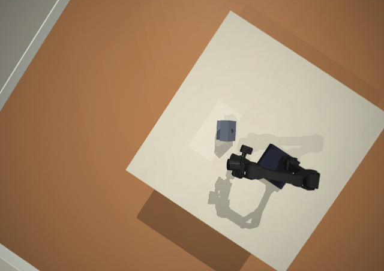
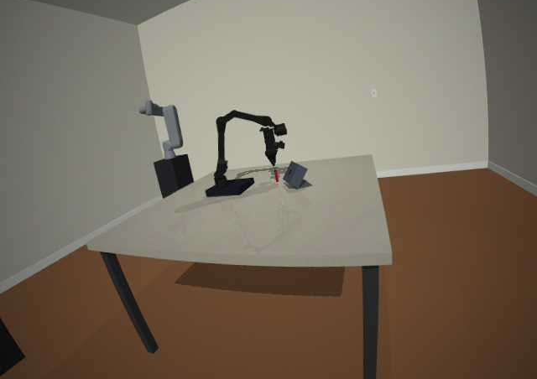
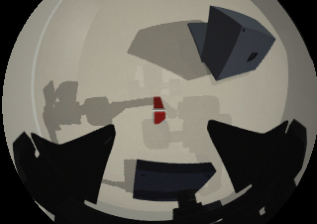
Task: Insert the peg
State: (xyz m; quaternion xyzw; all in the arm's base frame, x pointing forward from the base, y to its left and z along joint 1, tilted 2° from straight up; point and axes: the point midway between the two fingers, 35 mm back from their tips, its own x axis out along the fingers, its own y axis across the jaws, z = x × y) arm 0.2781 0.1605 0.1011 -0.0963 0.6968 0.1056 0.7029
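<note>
My gripper tip is now 5 cm above the red peg. From my gripper tip the other things lie so: blue-grey sloped panel (14 cm ahead, 11 cm to the right, 4 cm below).
</note>
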